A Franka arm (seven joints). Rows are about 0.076 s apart.
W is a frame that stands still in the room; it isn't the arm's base.
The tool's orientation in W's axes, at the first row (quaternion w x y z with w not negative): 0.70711 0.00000 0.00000 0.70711
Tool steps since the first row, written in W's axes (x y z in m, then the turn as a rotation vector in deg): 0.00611 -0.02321 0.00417 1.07 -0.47 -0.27; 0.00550 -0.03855 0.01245 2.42 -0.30 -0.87; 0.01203 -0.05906 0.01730 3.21 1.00 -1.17; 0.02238 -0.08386 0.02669 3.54 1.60 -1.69; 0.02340 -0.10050 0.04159 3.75 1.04 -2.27; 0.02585 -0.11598 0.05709 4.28 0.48 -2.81
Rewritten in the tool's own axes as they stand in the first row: -0.02321 -0.00611 0.00417 -0.47 -1.07 -0.27; -0.03855 -0.00550 0.01245 -0.30 -2.42 -0.87; -0.05906 -0.01203 0.01730 1.00 -3.21 -1.17; -0.08386 -0.02238 0.02669 1.60 -3.54 -1.69; -0.10050 -0.02340 0.04159 1.04 -3.75 -2.27; -0.11598 -0.02585 0.05709 0.48 -4.28 -2.81
